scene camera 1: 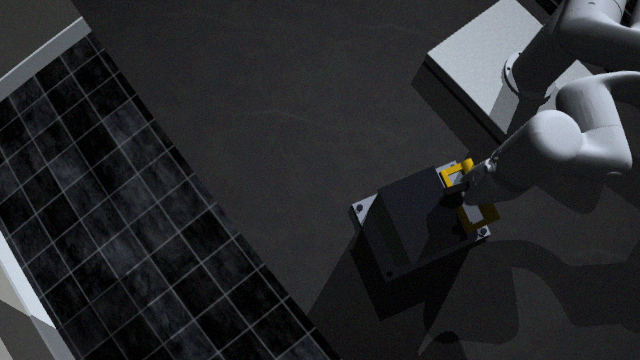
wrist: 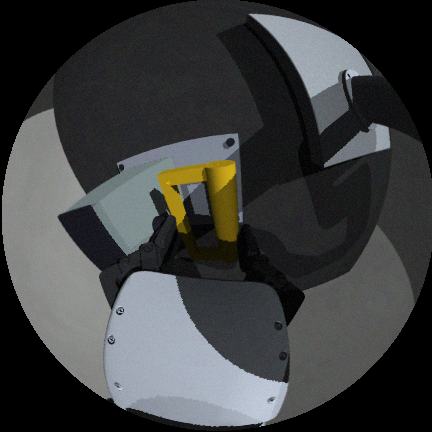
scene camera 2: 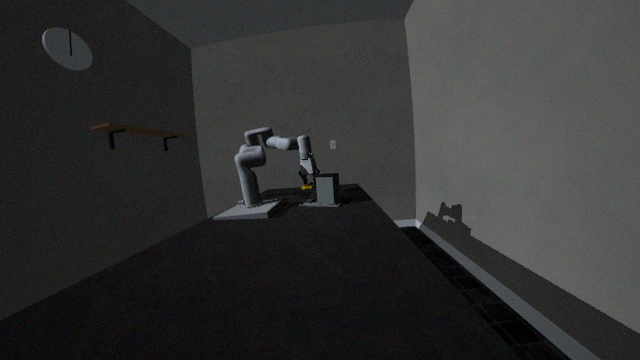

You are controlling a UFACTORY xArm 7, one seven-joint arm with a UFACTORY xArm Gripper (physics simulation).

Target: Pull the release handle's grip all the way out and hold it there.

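Observation:
My gripper's in the picture, and the wrist view shows it too. I can also see a housing and a base plate.

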